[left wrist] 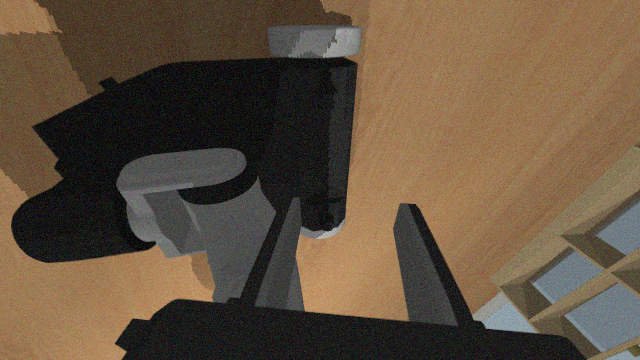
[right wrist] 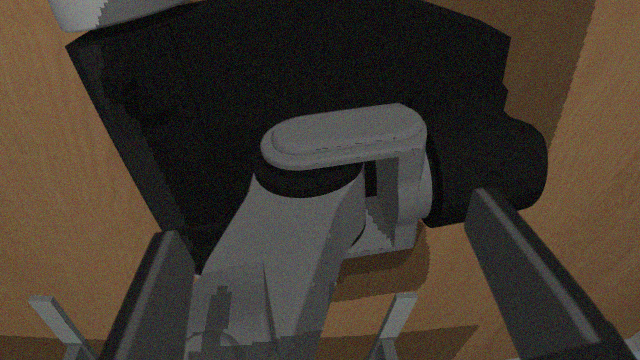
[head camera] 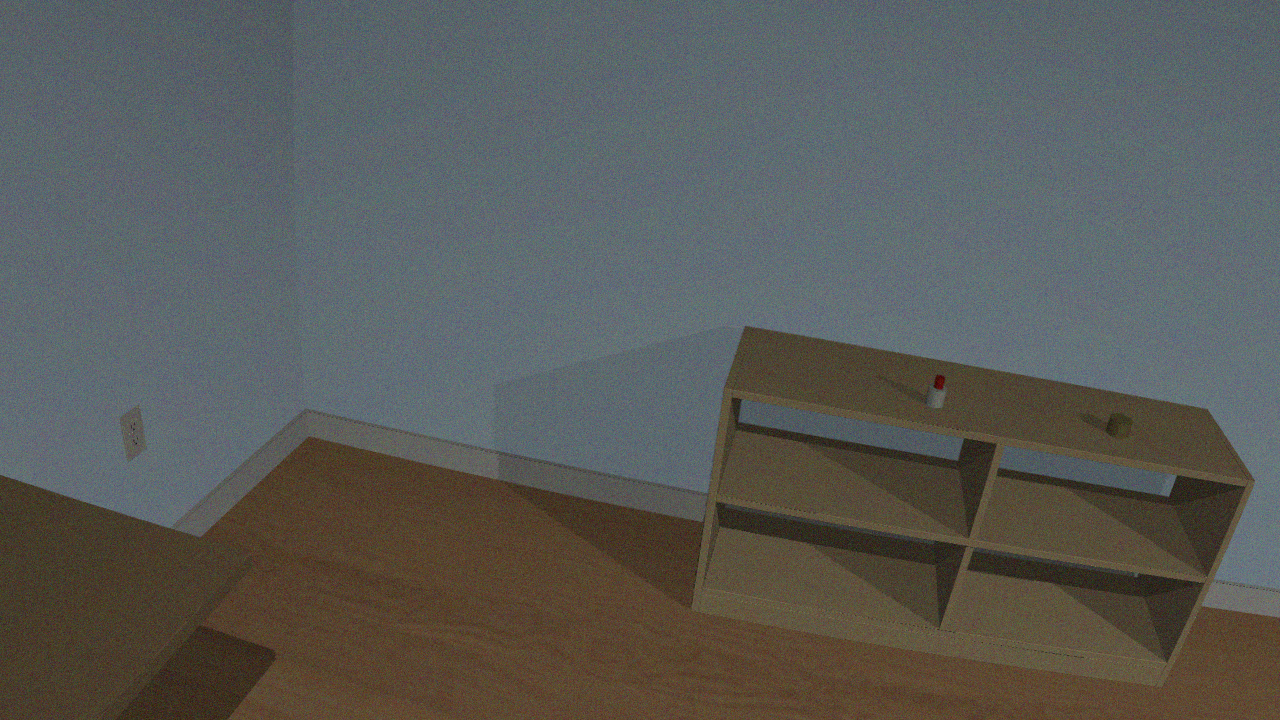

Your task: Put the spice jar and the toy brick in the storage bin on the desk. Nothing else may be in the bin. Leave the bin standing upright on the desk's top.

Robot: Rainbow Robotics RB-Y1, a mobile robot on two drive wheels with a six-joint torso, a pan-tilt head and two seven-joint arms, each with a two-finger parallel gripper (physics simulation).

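Places are measured from the robot's base along level axes (x down, y back, z left), in centimetres.
Pixels of known places: left gripper, fingertip midpoint: [left wrist: 347,213]; right gripper, fingertip midpoint: [right wrist: 327,229].
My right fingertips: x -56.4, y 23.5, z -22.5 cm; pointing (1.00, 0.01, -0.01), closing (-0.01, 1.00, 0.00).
Observation:
Behind a point stands the place of what it marks.
A small white jar with a red cap [head camera: 936,394] {x -64.4, y -169.1, z -70.3 cm} stands upright on the top board of the shelf unit [head camera: 823,365] {x -61.1, y -186.6, z -48.2 cm} in the head view; it looks like the spice jar. A short olive-green round thing [head camera: 1118,425] {x -64.2, y -161.0, z -112.8 cm} sits farther right on the same board. The desk [head camera: 80,582] {x -72.1, y -74.1, z 67.1 cm} shows in part at the lower left of the head view. The storage bin and a toy brick do not show in these views. My left gripper [left wrist: 347,213] {x -57.7, y 7.5, z 21.7 cm} is partly open and empty, above the floor beside my base. My right gripper [right wrist: 327,229] {x -56.4, y 23.5, z -22.5 cm} is wide open and empty. Both are away from the jar.
The shelf unit, with open compartments, stands near the wall [head camera: 581,223] {x -79.3, y -220.2, z 10.7 cm}; part of it also shows at the right of the left wrist view [left wrist: 560,225] {x -4.8, y -159.0, z -77.2 cm}. Wood floor [head camera: 402,582] {x -0.1, y -171.7, z 47.2 cm} lies between desk and shelf. My dark base [left wrist: 225,110] {x -16.9, y 20.7, z 14.8 cm} [right wrist: 300,60] {x -16.9, y 23.7, z -14.6 cm} is close to both grippers.

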